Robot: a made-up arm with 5 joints.
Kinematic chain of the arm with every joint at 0, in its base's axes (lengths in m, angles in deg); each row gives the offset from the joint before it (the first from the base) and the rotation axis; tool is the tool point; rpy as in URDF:
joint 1: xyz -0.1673 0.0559 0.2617 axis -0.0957 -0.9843 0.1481
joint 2: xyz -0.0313 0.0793 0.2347 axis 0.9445 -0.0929 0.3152
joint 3: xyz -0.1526 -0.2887 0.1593 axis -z
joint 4: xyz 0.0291 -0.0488 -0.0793 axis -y
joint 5: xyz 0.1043 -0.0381 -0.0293 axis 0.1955 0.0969 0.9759
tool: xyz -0.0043 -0.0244 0.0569 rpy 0 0 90
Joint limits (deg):
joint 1: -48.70..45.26
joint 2: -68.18..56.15
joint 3: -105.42..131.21
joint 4: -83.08..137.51
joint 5: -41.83..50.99
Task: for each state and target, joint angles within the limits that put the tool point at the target. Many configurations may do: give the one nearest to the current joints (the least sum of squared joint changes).
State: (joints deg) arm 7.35 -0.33 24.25 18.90 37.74
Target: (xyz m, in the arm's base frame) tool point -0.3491 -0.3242 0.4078
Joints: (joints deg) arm 45.26 8.92 23.98 -24.54 25.86
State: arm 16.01 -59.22 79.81 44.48 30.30
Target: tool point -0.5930 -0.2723 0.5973
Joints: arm 25.80 -12.63 68.37 21.86 46.17
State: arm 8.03 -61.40 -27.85 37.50 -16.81
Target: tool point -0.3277 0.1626 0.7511
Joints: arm 11.32 -67.01 -61.06 18.05 -14.97
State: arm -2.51 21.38 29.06 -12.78 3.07
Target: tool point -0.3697 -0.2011 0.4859
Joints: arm 45.26 1.14 -21.90 -23.61 -6.55
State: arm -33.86 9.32 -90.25 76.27 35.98
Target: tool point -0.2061 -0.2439 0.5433
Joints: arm 2.09 25.25 -73.34 94.24 34.68
